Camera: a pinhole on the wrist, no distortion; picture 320 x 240 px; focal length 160.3 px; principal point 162.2 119.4 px. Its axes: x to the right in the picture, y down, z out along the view. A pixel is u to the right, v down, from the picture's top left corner.
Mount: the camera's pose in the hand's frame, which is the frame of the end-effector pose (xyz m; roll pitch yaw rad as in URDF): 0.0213 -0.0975 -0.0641 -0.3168 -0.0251 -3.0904
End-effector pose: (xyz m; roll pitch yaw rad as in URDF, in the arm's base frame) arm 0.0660 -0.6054 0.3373 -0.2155 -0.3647 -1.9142
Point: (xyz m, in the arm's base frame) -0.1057 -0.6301 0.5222
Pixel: 70 144
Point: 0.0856 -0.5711 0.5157
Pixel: 160 14
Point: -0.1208 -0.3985 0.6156
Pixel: 191 163
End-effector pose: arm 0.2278 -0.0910 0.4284 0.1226 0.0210 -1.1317
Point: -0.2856 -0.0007 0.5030
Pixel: outside the picture
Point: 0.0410 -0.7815 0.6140
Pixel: outside the picture
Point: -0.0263 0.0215 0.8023
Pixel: 256 77
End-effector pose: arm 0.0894 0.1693 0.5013 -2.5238 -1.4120 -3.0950
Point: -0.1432 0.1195 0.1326
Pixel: outside the picture
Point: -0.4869 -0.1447 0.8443
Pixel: 53 24
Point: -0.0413 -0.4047 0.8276
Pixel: 77 163
